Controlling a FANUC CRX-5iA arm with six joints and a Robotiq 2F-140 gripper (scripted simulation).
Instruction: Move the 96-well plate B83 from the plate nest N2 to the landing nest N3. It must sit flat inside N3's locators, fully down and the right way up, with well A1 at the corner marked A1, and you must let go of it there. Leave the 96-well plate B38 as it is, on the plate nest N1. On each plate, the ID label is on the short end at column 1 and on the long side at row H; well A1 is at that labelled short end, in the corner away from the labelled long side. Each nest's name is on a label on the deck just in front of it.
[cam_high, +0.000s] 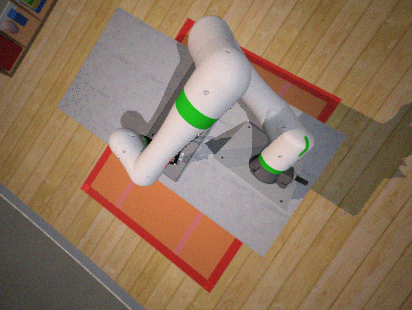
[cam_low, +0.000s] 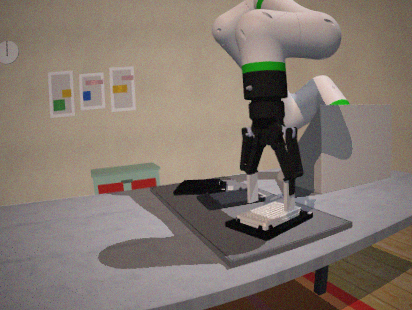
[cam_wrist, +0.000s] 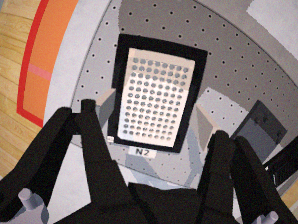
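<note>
The white 96-well plate is 4 cm below my hand. The rest, counted from my hand: black nest (6 cm below); then dark grey nest (3 cm behind, 21 cm to the right, 6 cm below); then black well plate (3 cm behind, 38 cm to the right, 4 cm below).
</note>
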